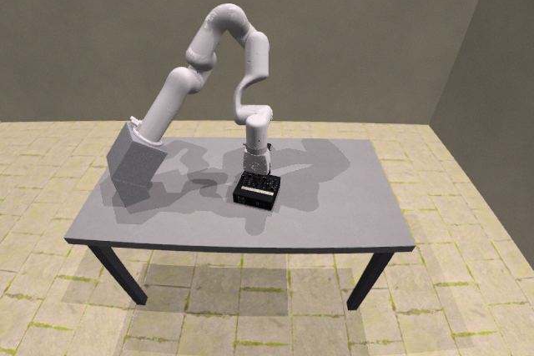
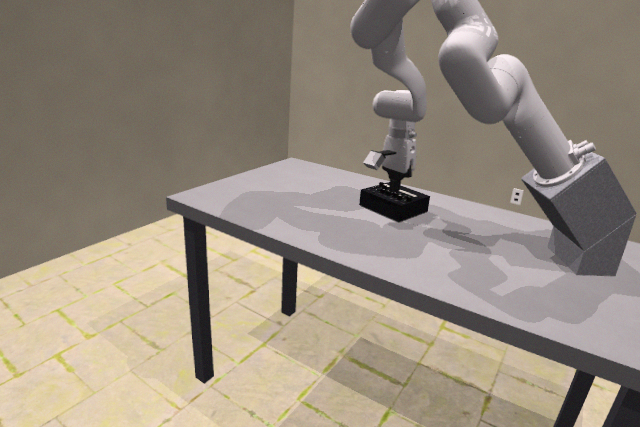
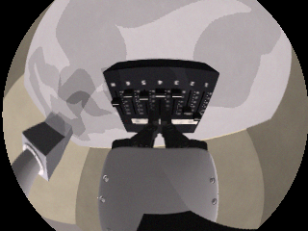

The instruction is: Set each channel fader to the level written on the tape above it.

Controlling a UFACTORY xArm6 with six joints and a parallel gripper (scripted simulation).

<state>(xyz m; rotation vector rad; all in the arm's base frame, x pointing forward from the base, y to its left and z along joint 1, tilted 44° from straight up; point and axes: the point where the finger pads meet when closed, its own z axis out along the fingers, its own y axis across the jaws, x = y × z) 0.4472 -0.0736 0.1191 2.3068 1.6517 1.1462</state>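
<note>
Now: the fader 30 mm to the left of my hand and 20 mm below it. Round my hand: fader cap 40 mm ahead, 10 mm to the right, 20 mm below.
</note>
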